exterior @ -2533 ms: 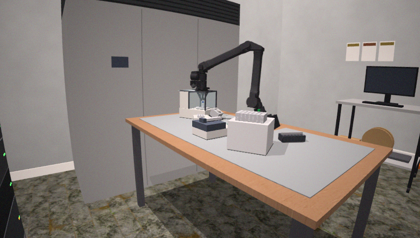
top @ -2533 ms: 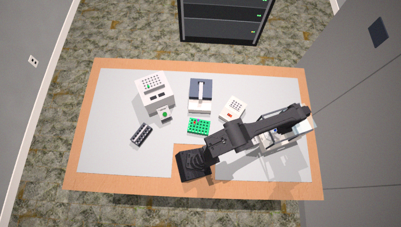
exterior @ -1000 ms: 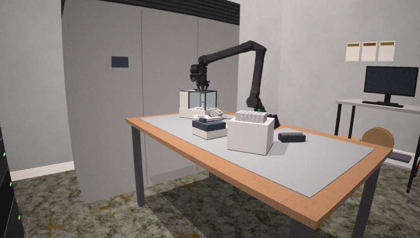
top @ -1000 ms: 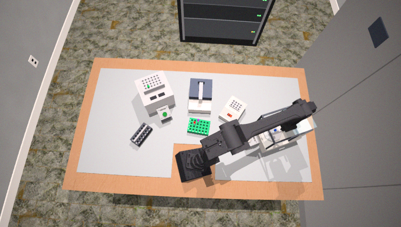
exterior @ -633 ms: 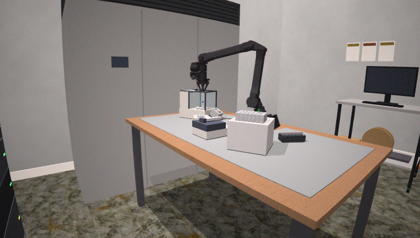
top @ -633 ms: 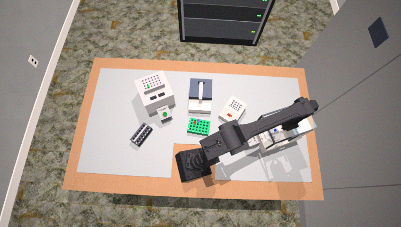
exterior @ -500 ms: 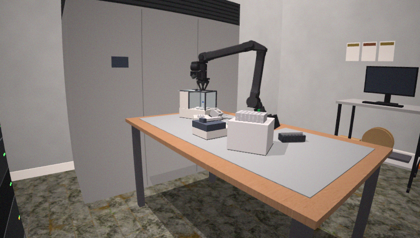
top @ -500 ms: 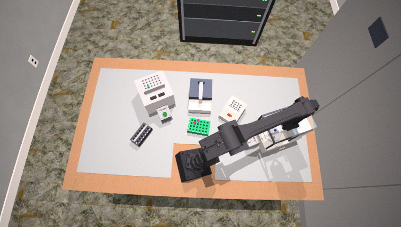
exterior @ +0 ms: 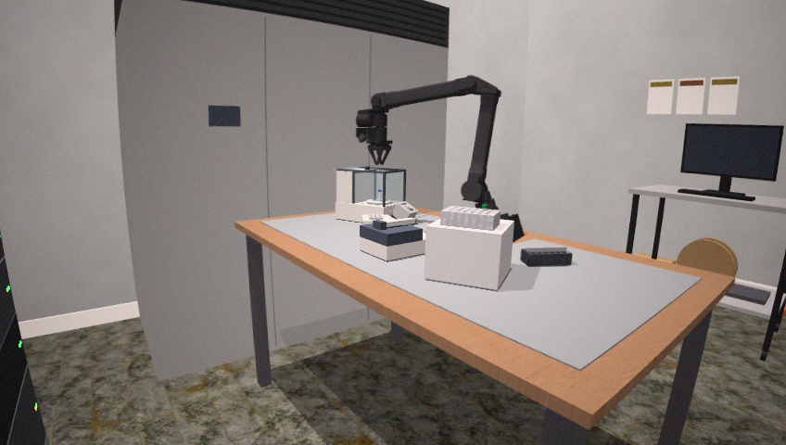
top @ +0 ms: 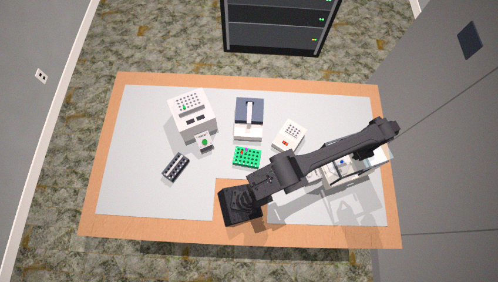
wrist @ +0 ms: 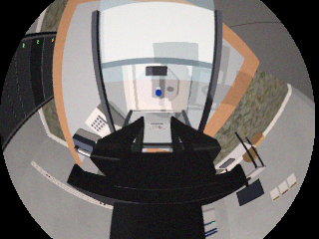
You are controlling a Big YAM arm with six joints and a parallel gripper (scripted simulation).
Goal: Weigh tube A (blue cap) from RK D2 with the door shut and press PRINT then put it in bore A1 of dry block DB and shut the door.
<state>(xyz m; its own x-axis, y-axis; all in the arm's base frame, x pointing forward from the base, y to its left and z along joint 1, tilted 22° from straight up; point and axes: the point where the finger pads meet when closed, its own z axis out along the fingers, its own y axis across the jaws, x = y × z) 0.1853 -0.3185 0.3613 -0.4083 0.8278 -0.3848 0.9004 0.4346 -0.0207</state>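
The balance door is 8 cm to the right of my hand, 4 cm ahead of it and 3 cm below it. Round my hand: green rack RK 43 cm to the left, 22 cm below, 1 cm ahead; white print key 17 cm below, 14 cm to the left, 6 cm behind; dry block DB 23 cm to the left, 21 cm below, 13 cm ahead.
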